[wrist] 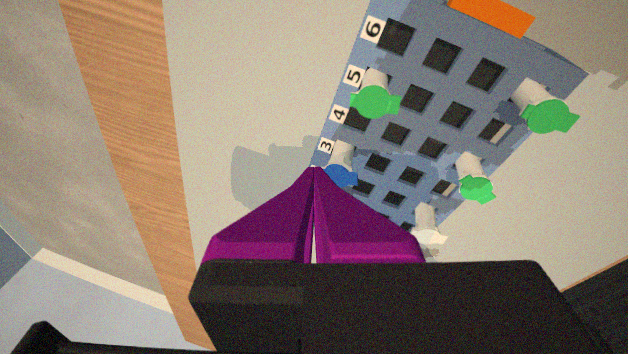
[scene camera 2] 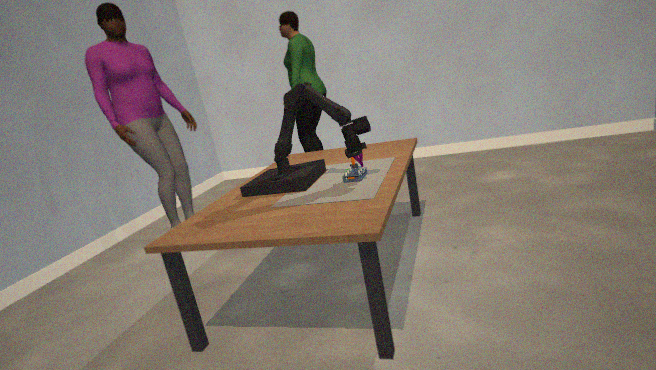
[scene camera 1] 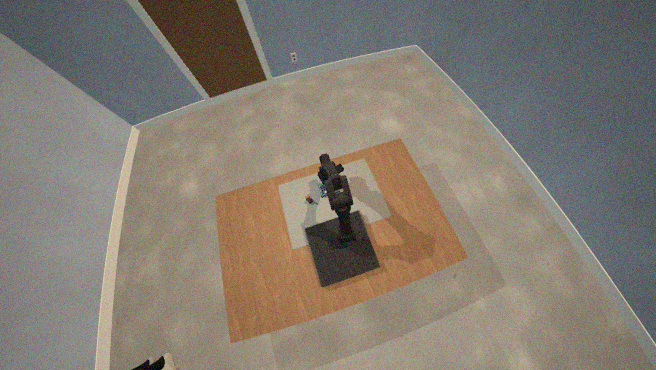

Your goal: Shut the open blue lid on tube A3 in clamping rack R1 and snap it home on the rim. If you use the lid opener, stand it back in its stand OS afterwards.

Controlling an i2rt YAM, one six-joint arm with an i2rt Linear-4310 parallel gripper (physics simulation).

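Frame: origin at the arm's base, x ahead, y left, z up, level; centimetres.
Where they show: gripper, fingertip midpoint: (wrist: 314, 177) (scene camera 2: 362, 166); arm's base, origin of the base link: (scene camera 2: 285, 173) (scene camera 1: 346, 239).
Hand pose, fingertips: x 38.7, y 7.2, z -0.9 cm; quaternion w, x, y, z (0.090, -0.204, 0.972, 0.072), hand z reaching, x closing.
Things, the pixels of their centre, and the offset from my fingertips. "spot": a spot on its surface instead. Level surfaces: height alone.
- blue lid, body centre: (wrist: 337, 175) dx -0.8, dy -0.9, dz +0.2 cm
- small orange object, body centre: (scene camera 2: 353, 161) (scene camera 1: 308, 198) dx -9.6, dy +11.6, dz -0.2 cm
- orange block, surface spot: (wrist: 495, 16) spot: dx -3.0, dy -8.9, dz -2.4 cm
- pale mat, its level: dz -4.7 cm
- wooden table, its level: dz -5.0 cm
The blue lid (wrist: 340, 175) lies over the mouth of the white tube (wrist: 343, 151) beside the label 3 in the blue clamping rack (wrist: 530, 62) (scene camera 2: 348, 178) (scene camera 1: 323, 192). I cannot tell whether it is snapped on the rim. My gripper (wrist: 314, 177) (scene camera 2: 360, 164) is shut and empty, its purple fingertips together. In the wrist view the tips show right beside the lid's left edge; whether they touch it is unclear. In scene camera 1 the arm hides the fingers. A small orange object (scene camera 1: 309, 199) (scene camera 2: 353, 162) stands near the rack, perhaps the lid opener in its stand.
Green-lidded tubes (wrist: 375, 102) (wrist: 550, 116) (wrist: 476, 188) and a white-lidded tube (wrist: 425, 217) stand in the rack. An orange block (wrist: 495, 16) is at its far end. The rack stands on a pale mat (scene camera 2: 320, 196) on the wooden table (scene camera 2: 280, 227). Two people (scene camera 2: 131, 85) (scene camera 2: 301, 60) stand behind the table.
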